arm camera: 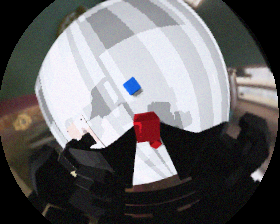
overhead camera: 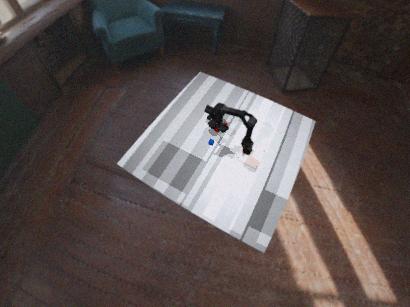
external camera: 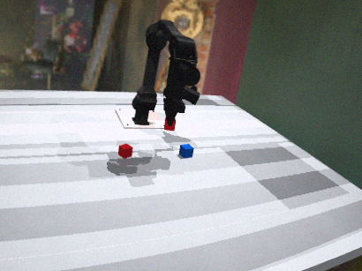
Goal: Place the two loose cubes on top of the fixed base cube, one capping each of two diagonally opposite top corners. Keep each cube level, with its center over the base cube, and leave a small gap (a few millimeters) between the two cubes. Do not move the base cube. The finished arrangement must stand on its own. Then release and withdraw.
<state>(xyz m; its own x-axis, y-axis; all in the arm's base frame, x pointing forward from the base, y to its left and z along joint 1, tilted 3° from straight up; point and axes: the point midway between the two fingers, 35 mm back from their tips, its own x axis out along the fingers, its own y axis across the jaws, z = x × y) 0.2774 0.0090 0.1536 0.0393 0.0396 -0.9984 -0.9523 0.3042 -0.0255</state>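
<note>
Now: the blue base cube 10 mm ahead of my gripper tip, 70 mm to the left of it and 100 mm below it.
</note>
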